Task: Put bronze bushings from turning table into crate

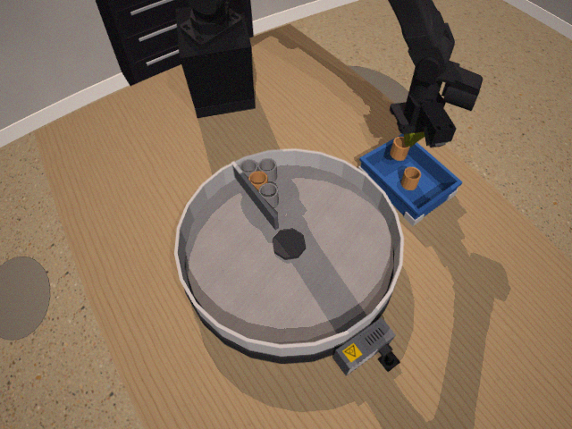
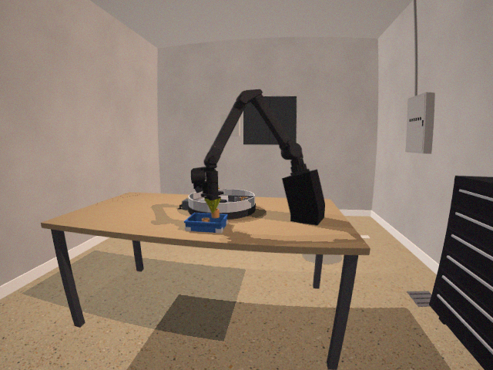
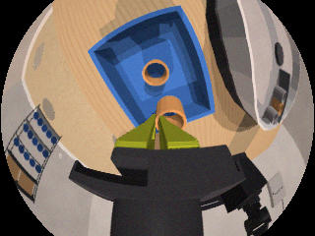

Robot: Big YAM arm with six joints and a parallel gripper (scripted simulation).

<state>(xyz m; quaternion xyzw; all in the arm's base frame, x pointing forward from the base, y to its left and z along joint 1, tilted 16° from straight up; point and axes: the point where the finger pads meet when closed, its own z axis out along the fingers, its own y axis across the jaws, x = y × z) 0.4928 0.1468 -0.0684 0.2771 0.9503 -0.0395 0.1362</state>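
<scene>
The crate is 40 mm ahead of my hand, 20 mm to the right of it and 70 mm below it. Also, from my hand: grey turning table: 20 mm behind, 350 mm to the right, 40 mm below.
</scene>
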